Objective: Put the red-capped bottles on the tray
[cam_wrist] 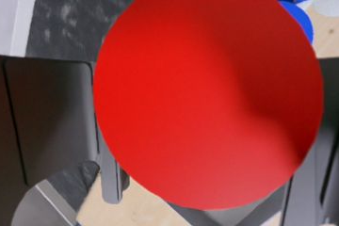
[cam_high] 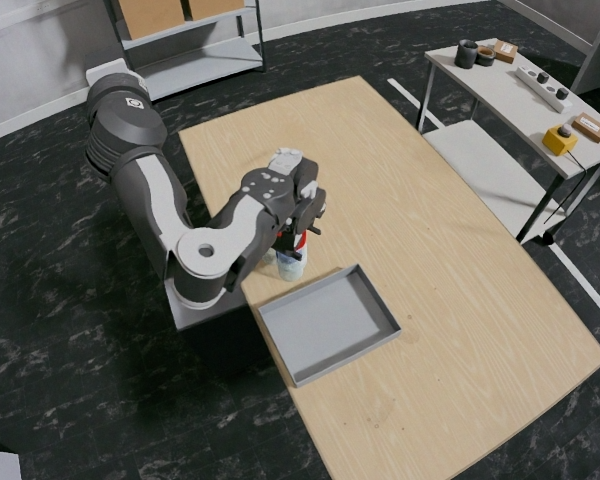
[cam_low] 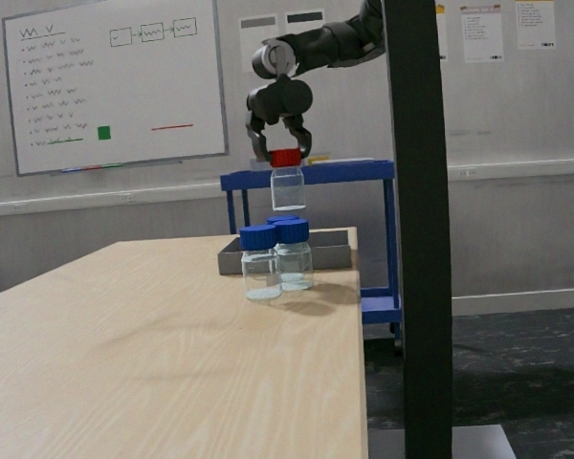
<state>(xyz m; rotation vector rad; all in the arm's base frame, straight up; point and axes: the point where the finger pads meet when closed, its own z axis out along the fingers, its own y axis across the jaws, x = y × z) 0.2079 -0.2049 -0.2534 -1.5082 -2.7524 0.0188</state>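
Now: hand 1 cm past the red-capped bottle, 1 cm to the right of it and 5 cm above it. Also, from my hand: grey tray (2 cm ahead, 10 cm to the right, 19 cm below).
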